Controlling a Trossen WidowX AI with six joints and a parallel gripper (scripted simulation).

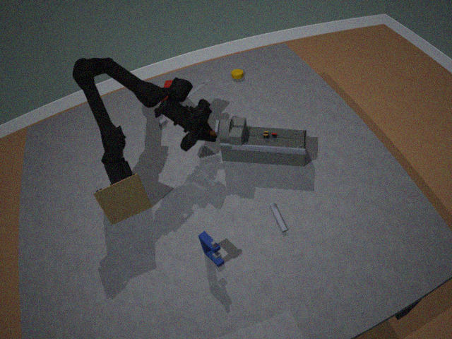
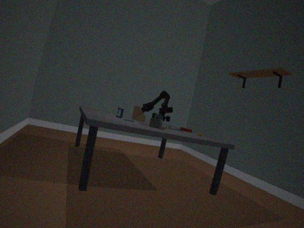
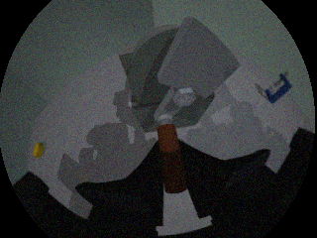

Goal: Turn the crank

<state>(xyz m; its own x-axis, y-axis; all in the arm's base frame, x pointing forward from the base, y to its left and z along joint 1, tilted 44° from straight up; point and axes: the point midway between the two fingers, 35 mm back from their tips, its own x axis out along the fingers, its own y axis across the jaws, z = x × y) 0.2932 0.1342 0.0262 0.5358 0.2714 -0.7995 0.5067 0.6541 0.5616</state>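
Right now the brown crank handle is 30 mm above my gripper tip, 20 mm behind it and 10 mm to the left of it. The rest, counted from my gripper tip: grey bar 340 mm to the right, 60 mm ahead, 30 mm below; then red pointer 160 mm ahead, 110 mm to the right, 50 mm above; then small grey block 210 mm to the left, 140 mm behind, 30 mm below.
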